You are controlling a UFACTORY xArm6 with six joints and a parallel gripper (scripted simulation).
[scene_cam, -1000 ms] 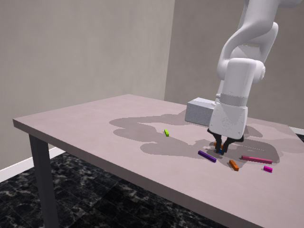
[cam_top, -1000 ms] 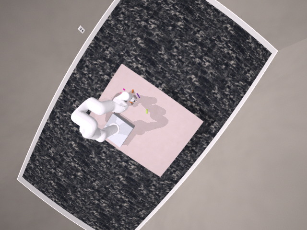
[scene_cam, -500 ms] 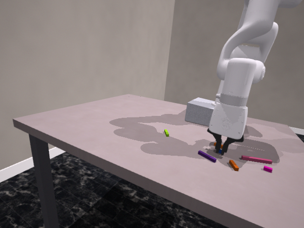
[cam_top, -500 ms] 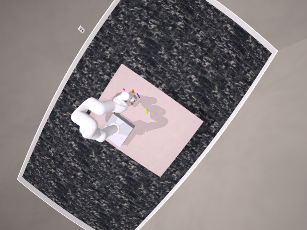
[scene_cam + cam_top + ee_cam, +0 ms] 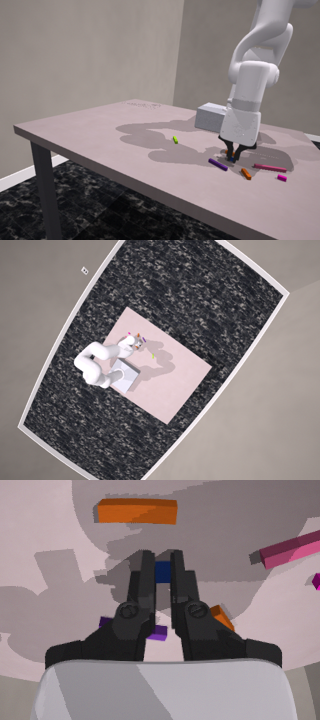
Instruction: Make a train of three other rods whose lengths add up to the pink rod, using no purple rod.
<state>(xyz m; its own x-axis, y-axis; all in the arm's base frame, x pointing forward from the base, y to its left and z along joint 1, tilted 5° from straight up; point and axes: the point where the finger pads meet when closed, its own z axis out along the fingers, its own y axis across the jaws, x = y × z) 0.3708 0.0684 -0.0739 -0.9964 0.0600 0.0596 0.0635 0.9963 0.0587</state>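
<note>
Right now the purple rod is 6 cm ahead of my hand, 3 cm to the right of it and 2 cm below it. The rest, counted from my hand: magenta rod: 2 cm ahead, 14 cm to the left, 2 cm below; blue rod: 2 cm below; pink rod: 2 cm behind, 11 cm to the left, 2 cm below.
</note>
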